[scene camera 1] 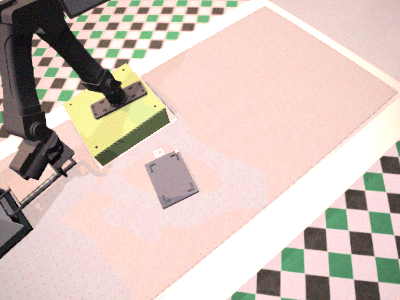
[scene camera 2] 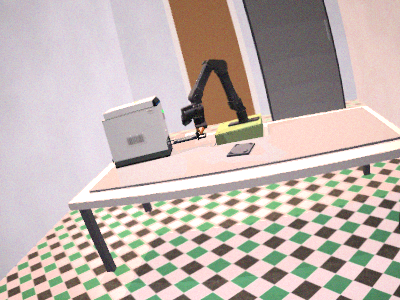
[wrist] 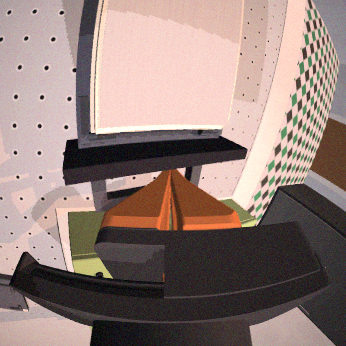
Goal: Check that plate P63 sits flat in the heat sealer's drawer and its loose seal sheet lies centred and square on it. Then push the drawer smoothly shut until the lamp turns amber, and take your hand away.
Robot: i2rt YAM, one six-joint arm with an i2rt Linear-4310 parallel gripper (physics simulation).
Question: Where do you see a sealer drawer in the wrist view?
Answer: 92, 157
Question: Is the gripper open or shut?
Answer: Shut.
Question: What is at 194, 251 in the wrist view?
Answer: The gripper.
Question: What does the gripper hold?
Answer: Nothing.
